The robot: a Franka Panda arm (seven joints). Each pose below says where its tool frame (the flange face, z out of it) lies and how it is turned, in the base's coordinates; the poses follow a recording.
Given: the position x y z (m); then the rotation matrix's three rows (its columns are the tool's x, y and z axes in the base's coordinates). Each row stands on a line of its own.
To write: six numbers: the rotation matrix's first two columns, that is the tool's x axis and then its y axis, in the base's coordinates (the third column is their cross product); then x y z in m. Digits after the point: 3 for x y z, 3 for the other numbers. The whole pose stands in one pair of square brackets.
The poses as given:
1:
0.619, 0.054, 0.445
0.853, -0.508, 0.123
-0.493, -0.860, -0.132
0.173, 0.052, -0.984
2:
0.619, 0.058, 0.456
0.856, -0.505, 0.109
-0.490, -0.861, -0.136
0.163, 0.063, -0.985
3:
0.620, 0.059, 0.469
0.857, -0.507, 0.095
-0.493, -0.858, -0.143
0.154, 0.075, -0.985
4:
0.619, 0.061, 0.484
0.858, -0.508, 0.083
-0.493, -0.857, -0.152
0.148, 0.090, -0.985
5:
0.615, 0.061, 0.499
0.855, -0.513, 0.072
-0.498, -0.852, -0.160
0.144, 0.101, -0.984
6:
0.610, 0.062, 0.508
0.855, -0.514, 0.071
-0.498, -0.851, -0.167
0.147, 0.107, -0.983
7:
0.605, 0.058, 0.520
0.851, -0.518, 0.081
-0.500, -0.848, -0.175
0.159, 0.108, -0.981
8:
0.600, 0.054, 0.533
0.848, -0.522, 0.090
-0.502, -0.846, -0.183
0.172, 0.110, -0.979
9:
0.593, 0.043, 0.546
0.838, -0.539, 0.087
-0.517, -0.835, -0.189
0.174, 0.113, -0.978
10:
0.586, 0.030, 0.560
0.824, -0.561, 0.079
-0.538, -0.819, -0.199
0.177, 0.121, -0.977
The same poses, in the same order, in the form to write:
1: [0.853, -0.493, 0.173, -0.508, -0.860, 0.052, 0.619, 0.054, 0.445]
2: [0.856, -0.490, 0.163, -0.505, -0.861, 0.063, 0.619, 0.058, 0.456]
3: [0.857, -0.493, 0.154, -0.507, -0.858, 0.075, 0.620, 0.059, 0.469]
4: [0.858, -0.493, 0.148, -0.508, -0.857, 0.090, 0.619, 0.061, 0.484]
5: [0.855, -0.498, 0.144, -0.513, -0.852, 0.101, 0.615, 0.061, 0.499]
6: [0.855, -0.498, 0.147, -0.514, -0.851, 0.107, 0.610, 0.062, 0.508]
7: [0.851, -0.500, 0.159, -0.518, -0.848, 0.108, 0.605, 0.058, 0.520]
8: [0.848, -0.502, 0.172, -0.522, -0.846, 0.110, 0.600, 0.054, 0.533]
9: [0.838, -0.517, 0.174, -0.539, -0.835, 0.113, 0.593, 0.043, 0.546]
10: [0.824, -0.538, 0.177, -0.561, -0.819, 0.121, 0.586, 0.030, 0.560]
